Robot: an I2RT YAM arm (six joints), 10 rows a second.
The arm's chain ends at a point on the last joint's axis. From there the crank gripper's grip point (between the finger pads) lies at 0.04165 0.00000 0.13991 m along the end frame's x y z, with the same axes.
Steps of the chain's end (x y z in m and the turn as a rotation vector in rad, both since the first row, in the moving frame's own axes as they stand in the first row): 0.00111, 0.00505, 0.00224, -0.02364, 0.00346, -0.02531; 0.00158, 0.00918, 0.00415, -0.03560, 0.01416, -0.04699; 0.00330, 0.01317, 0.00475, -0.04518, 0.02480, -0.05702; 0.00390, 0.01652, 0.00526, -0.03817, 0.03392, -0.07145; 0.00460, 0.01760, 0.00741, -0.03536, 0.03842, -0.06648; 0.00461, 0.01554, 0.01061, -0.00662, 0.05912, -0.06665; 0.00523, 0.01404, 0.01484, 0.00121, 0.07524, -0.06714; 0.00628, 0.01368, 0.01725, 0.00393, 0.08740, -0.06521
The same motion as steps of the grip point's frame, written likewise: 0.00162, 0.00730, 0.00207, -0.02364, 0.00346, -0.02531; 0.00363, 0.01214, 0.00349, -0.03560, 0.01416, -0.04699; 0.00687, 0.01699, 0.00359, -0.04518, 0.02480, -0.05702; 0.00870, 0.01869, 0.00372, -0.03817, 0.03392, -0.07145; 0.01001, 0.01957, 0.00567, -0.03536, 0.03842, -0.06648; 0.01274, 0.01341, 0.00791, -0.00662, 0.05912, -0.06665; 0.01552, 0.01073, 0.01131, 0.00121, 0.07524, -0.06714; 0.01822, 0.01003, 0.01308, 0.00393, 0.08740, -0.06521
